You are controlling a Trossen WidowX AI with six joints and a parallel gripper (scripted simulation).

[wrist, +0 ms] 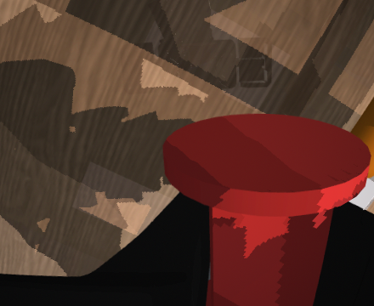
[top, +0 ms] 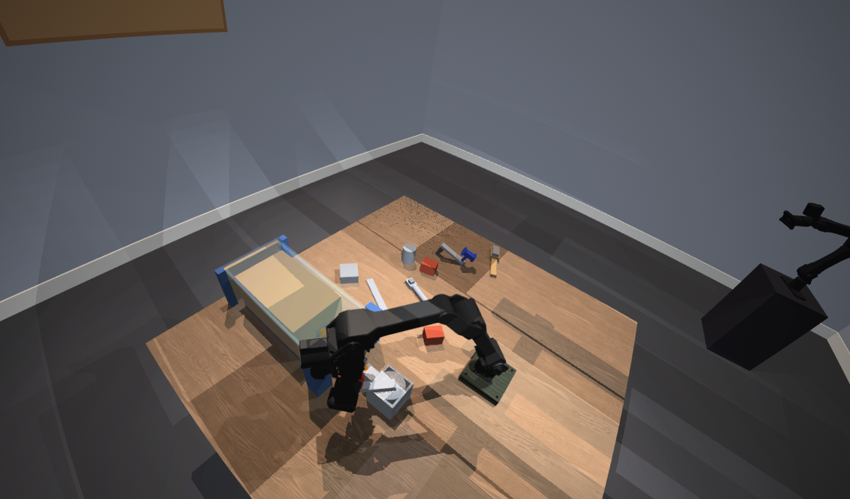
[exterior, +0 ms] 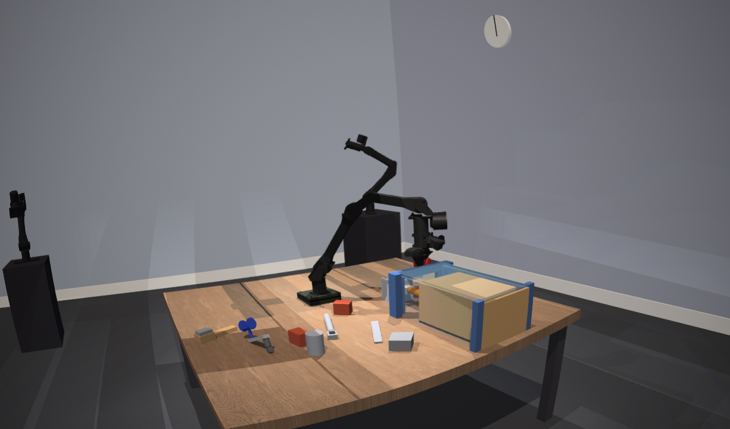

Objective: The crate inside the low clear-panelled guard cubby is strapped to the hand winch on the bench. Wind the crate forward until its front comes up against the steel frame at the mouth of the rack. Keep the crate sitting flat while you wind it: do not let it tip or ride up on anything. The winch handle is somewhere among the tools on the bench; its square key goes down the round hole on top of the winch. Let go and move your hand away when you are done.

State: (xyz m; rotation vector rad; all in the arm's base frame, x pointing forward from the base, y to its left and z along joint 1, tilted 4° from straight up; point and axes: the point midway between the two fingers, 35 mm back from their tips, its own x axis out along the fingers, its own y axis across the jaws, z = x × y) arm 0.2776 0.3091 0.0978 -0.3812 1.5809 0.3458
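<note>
The grey winch lies 90 mm behind my gripper tip, 80 mm to the right of it and 80 mm below it. Round my gripper tip: red knob 20 mm above; then blue frame 90 mm ahead, 80 mm to the right, 10 mm below; then winch handle 30 mm behind, 30 mm to the right, 10 mm below.
</note>
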